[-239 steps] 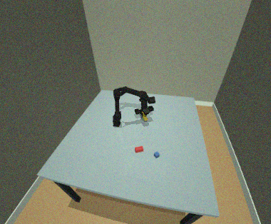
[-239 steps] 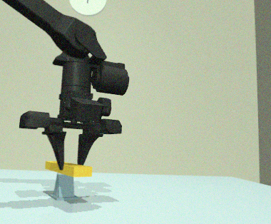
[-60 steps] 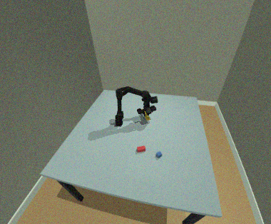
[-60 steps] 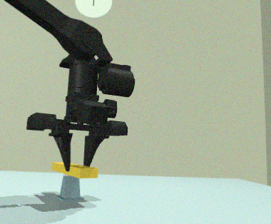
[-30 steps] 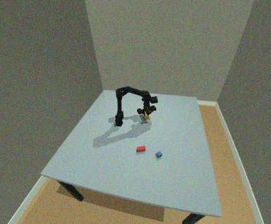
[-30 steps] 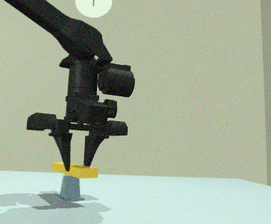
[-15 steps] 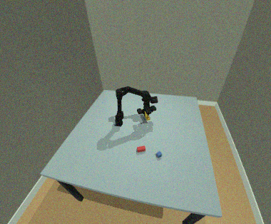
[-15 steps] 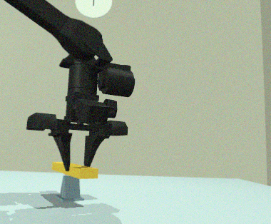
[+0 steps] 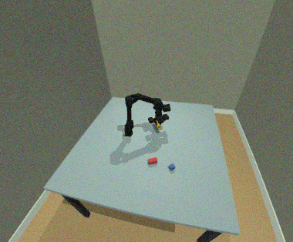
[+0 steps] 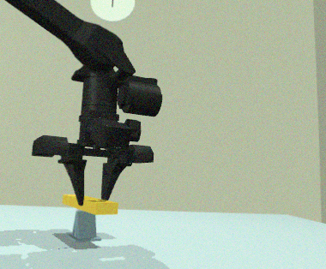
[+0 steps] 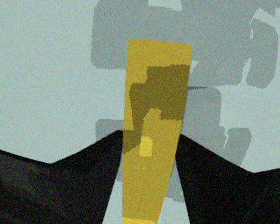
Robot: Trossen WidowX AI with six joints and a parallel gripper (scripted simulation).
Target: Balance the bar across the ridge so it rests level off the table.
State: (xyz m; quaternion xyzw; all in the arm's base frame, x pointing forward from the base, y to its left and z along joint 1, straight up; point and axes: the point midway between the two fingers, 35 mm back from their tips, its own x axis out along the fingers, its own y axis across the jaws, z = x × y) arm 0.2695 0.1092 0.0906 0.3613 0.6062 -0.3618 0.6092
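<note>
My gripper tip is 1 cm past the yellow bar and 2 cm to the right of it. From my gripper tip the other things lie so: blue cube 17 cm ahead, 40 cm to the right, 4 cm below; then red block 2 cm ahead, 38 cm to the right, 4 cm below.
</note>
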